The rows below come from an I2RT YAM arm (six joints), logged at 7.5 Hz.
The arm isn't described. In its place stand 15 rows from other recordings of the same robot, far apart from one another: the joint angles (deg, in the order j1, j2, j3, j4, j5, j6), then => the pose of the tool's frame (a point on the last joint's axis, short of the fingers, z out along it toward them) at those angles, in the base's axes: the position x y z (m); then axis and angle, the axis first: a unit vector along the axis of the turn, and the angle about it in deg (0 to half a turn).
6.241, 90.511, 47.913, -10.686, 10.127, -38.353 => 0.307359 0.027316 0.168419 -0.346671 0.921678 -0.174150 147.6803
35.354, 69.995, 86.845, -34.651, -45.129, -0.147 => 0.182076 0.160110 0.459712 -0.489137 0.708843 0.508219 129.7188
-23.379, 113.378, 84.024, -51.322, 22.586, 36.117 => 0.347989 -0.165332 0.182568 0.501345 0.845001 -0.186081 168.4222
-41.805, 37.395, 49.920, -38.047, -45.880, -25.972 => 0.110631 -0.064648 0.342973 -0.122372 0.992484 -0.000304 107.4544
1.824, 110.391, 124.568, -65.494, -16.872, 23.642 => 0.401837 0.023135 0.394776 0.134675 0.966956 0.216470 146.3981
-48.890, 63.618, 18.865, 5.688, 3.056, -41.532 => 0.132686 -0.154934 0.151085 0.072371 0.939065 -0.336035 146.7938
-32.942, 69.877, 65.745, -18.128, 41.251, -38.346 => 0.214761 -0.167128 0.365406 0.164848 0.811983 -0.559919 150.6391
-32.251, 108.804, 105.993, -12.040, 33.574, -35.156 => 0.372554 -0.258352 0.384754 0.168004 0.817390 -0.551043 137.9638
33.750, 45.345, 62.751, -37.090, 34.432, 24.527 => 0.133912 0.065268 0.397024 0.133648 0.988520 0.070469 106.5108
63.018, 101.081, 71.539, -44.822, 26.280, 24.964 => 0.169224 0.297640 0.201979 -0.294786 0.952820 -0.072360 150.8406
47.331, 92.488, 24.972, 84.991, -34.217, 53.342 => 0.174550 0.218901 0.204883 -0.221941 0.617909 0.754275 138.0538
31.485, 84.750, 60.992, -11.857, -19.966, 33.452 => 0.276442 0.183560 0.270027 -0.067204 0.918674 0.389259 145.4529
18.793, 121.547, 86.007, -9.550, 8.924, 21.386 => 0.446184 0.146000 0.167581 0.054712 0.996151 0.068478 135.0441
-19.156, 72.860, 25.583, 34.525, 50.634, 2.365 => 0.224003 -0.106949 0.205179 0.457970 0.748356 -0.479820 118.7482
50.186, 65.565, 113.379, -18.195, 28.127, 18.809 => 0.091317 0.083338 0.627773 0.108219 0.810303 0.575933 81.0330
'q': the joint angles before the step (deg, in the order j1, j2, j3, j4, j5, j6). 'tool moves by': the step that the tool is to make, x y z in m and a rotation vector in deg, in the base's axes. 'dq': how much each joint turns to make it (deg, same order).
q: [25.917 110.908 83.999 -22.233 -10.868 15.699]
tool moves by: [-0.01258 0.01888 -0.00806 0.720 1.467 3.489]
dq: [2.892 0.218 -1.358 0.686 -1.387 0.405]
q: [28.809 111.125 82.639 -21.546 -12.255 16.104]
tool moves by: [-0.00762 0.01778 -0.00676 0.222 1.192 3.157]
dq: [2.473 1.192 0.317 -0.051 -1.044 -0.026]
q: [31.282 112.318 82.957 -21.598 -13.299 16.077]
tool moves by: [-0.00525 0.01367 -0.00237 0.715 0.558 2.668]
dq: [1.801 0.856 0.655 0.083 -1.247 -0.110]
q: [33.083 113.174 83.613 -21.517 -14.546 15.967]
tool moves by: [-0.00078 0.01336 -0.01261 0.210 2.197 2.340]
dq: [1.376 2.710 1.364 -0.335 -1.693 0.106]
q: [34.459 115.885 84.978 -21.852 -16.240 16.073]
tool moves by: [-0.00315 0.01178 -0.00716 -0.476 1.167 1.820]
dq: [1.442 1.732 1.207 -0.743 -0.453 -0.140]
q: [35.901 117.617 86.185 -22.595 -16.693 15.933]
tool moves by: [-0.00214 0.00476 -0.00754 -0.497 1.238 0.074]
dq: [0.660 1.037 0.062 -0.117 0.070 0.698]
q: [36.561 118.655 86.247 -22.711 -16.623 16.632]
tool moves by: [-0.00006 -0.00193 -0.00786 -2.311 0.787 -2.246]
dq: [-0.010 0.676 -0.337 -0.699 2.401 1.117]
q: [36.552 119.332 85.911 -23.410 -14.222 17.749]
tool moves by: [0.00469 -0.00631 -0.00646 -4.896 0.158 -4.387]
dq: [-0.598 1.087 0.936 -2.629 5.272 1.216]
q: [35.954 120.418 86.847 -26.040 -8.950 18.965]
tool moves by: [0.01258 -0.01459 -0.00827 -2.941 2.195 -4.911]
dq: [-2.275 1.871 1.716 -3.086 2.286 1.768]
